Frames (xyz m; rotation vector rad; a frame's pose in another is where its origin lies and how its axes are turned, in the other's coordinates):
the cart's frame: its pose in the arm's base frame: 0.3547 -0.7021 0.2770 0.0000 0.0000 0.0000
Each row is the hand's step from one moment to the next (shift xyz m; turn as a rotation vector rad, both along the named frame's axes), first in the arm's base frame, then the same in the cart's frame.
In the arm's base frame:
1: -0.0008 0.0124 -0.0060 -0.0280 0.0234 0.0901
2: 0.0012 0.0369 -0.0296 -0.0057 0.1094 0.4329
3: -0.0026 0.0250 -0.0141 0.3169 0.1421 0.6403
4: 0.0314 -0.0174 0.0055 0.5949 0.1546 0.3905
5: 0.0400 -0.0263 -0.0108 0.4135 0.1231 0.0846
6: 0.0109 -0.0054 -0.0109 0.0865 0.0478 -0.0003
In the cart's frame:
1: -0.0008 0.0124 -0.0060 -0.0280 0.0234 0.0901
2: 0.0012 0.0369 -0.0296 -0.0057 0.1094 0.4329
3: -0.0026 0.0250 -0.0141 0.3169 0.1421 0.6403
4: 0.0314 -0.0174 0.0055 0.5949 0.1546 0.3905
5: 0.0400 -0.0263 -0.0108 0.4135 0.1231 0.0846
6: 0.0109 -0.0054 -0.0109 0.0865 0.0478 -0.0003

